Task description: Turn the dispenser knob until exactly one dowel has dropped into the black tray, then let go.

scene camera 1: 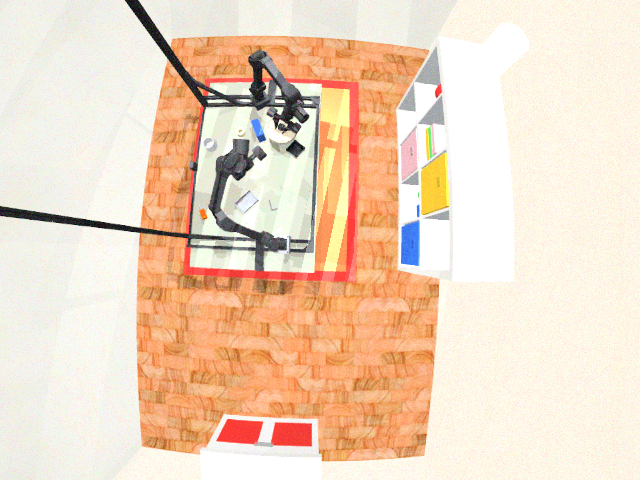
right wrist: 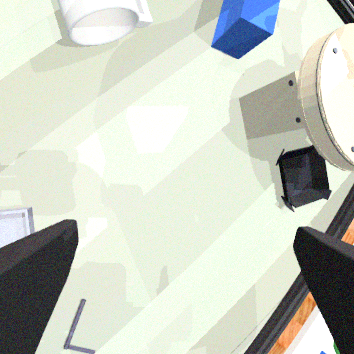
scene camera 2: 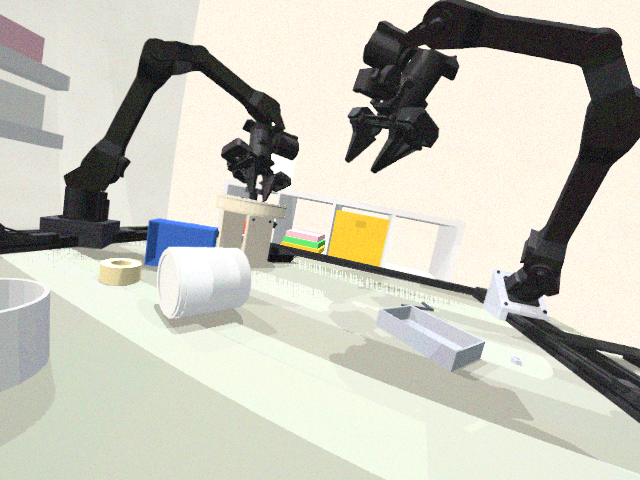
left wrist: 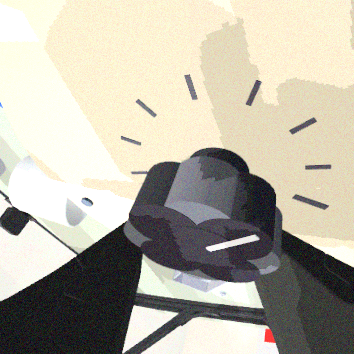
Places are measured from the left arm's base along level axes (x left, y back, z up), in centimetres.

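Pixels of known places: left gripper, fingertip midpoint: (scene camera 1: 278, 131) (scene camera 2: 258, 197); right gripper, fingertip midpoint: (scene camera 1: 252, 162) (right wrist: 188, 234) (scene camera 2: 358, 166); left arm's base, link origin: (scene camera 1: 259, 97) (scene camera 2: 84, 218); right arm's base, link origin: (scene camera 1: 283, 244) (scene camera 2: 520, 291).
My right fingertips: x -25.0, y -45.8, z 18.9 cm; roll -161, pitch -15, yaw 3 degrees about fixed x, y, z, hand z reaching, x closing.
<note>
Ahead of a thing's pixels: the offset from my right fingertips to its top centre. "spot": to the spot under its first point.
The round wooden dispenser @(dy +12.9, dx +23.4, dz -9.0 cm) (scene camera 1: 278, 136) (scene camera 2: 232, 205) (right wrist: 337, 100) has a dark lobed knob @(spot: dy +13.7, dx +24.8, dz -6.3 cm) (left wrist: 200, 215) on top, with a white pointer line and tick marks around it. My left gripper (scene camera 2: 259, 199) (left wrist: 193, 226) is shut on the knob, one finger on each side; the pointer line lies near the right finger in the left wrist view. The black tray @(dy +4.4, dx +26.2, dz -21.2 cm) (scene camera 1: 295, 149) (right wrist: 304, 177) stands on the table beside the dispenser's base. No dowel shows in it in the right wrist view. My right gripper (scene camera 2: 360, 165) (right wrist: 188, 234) is open and empty, high above the table.
A blue box @(dy +25.8, dx +13.2, dz -15.6 cm) (scene camera 1: 257, 130) (scene camera 2: 180, 238) (right wrist: 245, 32) stands beside the dispenser. A white mug @(spot: dy +21.5, dx -10.0, dz -18.3 cm) (scene camera 2: 206, 281) (right wrist: 102, 25) lies on its side. A tape ring @(dy +33.0, dx +3.8, dz -21.1 cm) (scene camera 2: 107, 273), a white cup @(dy +36.0, dx -16.5, dz -18.1 cm) (scene camera 1: 208, 144), a grey tray @(dy -7.5, dx -15.3, dz -21.1 cm) (scene camera 1: 246, 201) and a hex key @(dy -17.2, dx -3.0, dz -23.1 cm) (right wrist: 75, 325) are also on the table.
</note>
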